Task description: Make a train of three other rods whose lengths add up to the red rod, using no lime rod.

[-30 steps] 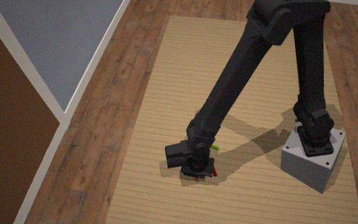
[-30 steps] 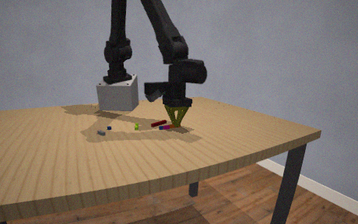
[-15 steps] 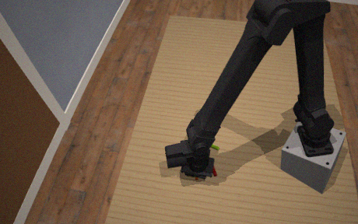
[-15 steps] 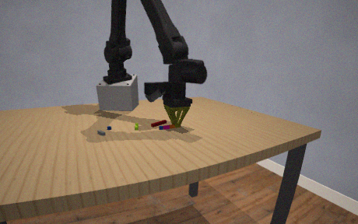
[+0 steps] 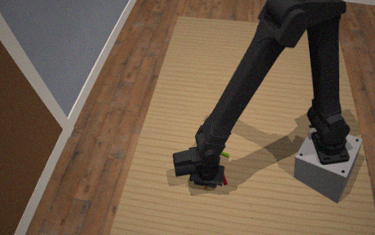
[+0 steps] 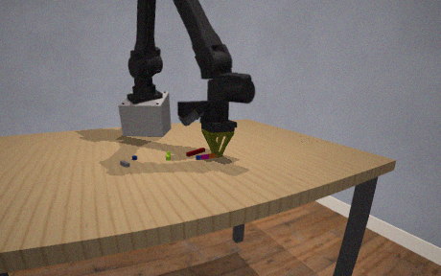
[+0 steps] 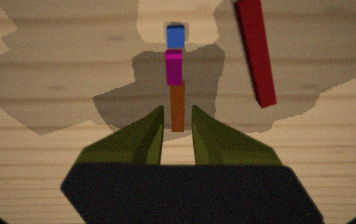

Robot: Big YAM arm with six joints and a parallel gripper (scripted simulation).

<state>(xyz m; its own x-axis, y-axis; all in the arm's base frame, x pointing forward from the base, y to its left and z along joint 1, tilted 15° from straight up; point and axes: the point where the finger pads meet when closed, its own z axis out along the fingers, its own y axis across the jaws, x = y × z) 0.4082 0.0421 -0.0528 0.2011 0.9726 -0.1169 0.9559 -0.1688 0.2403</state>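
Now: hand 1 cm to the left of the orange rod and 1 cm above it. The rest, counted from my hand: magenta rod 1 cm behind, 4 cm to the right, 1 cm below; then red rod 6 cm behind, 3 cm to the right, 1 cm below; then lime rod 7 cm behind, 12 cm to the right, 1 cm below.
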